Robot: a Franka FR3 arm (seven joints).
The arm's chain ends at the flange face. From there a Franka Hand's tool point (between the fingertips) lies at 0.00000 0.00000 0.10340 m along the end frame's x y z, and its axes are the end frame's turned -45 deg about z.
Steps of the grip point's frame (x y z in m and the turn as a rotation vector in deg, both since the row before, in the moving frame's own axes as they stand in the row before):
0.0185, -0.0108, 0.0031, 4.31, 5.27, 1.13
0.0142, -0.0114, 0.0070, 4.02, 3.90, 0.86
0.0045, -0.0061, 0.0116, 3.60, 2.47, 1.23
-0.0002, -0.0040, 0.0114, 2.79, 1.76, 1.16
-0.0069, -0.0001, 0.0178, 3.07, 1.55, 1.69
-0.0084, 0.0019, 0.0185, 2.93, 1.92, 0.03
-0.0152, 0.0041, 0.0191, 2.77, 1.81, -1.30
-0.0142, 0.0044, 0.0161, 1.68, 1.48, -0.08
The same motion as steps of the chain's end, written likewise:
0.0041, -0.0085, 0.0038, 6.77, 0.68, 1.13
0.0021, -0.0080, 0.0075, 5.60, -0.08, 0.86
0.0002, 0.0003, 0.0119, 4.29, -0.80, 1.23
-0.0017, 0.0031, 0.0116, 3.22, -0.73, 1.16
-0.0031, 0.0107, 0.0180, 3.27, -1.07, 1.69
-0.0033, 0.0135, 0.0187, 3.43, -0.71, 0.03
-0.0066, 0.0195, 0.0193, 3.24, -0.68, -1.30
-0.0067, 0.0172, 0.0162, 2.23, -0.14, -0.08

